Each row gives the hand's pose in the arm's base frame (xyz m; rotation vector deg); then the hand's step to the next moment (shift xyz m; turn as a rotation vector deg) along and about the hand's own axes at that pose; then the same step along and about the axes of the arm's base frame.
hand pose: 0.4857 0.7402 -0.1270 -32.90 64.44 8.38
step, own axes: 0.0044 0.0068 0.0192 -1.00 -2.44 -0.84
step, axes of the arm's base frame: 0.0148 0.0147 -0.0005 -0.16 -2.32 1.50
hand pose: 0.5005 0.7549 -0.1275 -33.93 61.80 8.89
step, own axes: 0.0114 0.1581 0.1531 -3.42 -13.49 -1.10
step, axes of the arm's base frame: 0.0622 0.2106 -0.0183 2.88 -11.29 7.68
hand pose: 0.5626 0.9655 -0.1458 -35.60 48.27 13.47
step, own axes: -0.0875 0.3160 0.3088 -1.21 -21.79 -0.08
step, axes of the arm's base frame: -0.0005 0.4415 0.0890 8.53 -17.42 10.00
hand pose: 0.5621 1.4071 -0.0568 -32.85 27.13 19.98
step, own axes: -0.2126 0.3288 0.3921 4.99 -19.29 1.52
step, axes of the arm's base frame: -0.1938 0.4510 0.2571 13.14 -13.38 6.90
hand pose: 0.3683 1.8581 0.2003 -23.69 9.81 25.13
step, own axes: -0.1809 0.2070 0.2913 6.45 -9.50 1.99
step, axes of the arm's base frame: -0.2324 0.2259 0.2354 10.13 -4.56 3.53
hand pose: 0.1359 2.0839 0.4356 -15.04 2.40 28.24
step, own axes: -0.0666 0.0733 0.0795 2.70 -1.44 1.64
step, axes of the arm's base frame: -0.0952 0.0520 0.0661 3.02 0.45 1.65
